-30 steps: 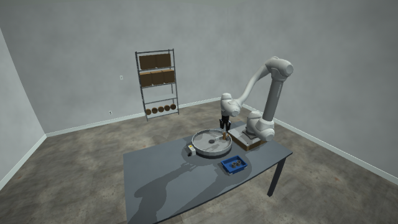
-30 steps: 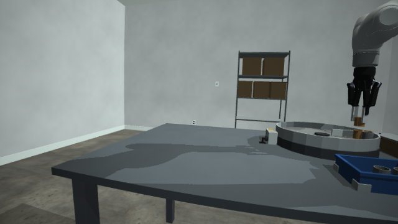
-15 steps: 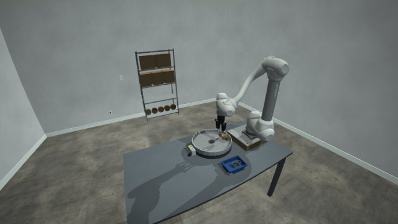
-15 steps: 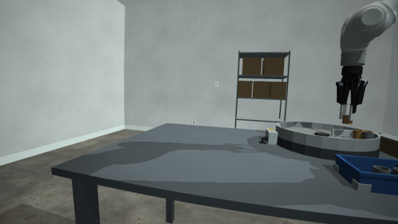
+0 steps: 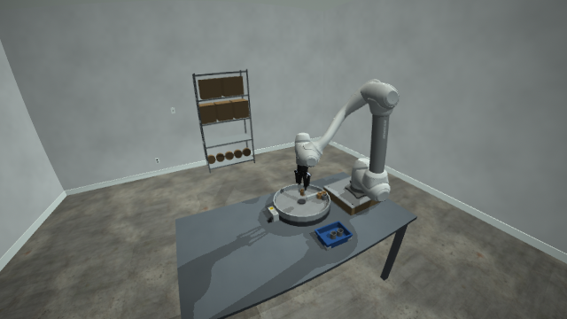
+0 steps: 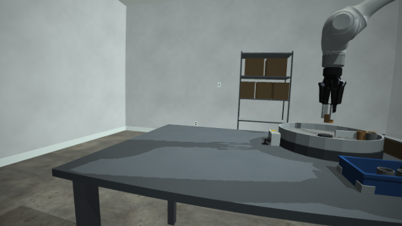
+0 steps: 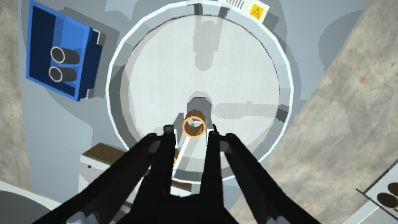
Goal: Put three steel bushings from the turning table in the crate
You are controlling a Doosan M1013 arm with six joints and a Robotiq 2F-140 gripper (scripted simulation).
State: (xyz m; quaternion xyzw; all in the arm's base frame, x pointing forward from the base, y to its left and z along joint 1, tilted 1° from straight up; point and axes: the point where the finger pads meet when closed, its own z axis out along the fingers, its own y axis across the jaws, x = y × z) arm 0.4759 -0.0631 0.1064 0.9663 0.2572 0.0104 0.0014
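Right now my hand is 12 cm above the turning table and 1 cm to the left of it. From my hand the other things lie so: blue crate: 36 cm to the left, 15 cm below, 6 cm behind.
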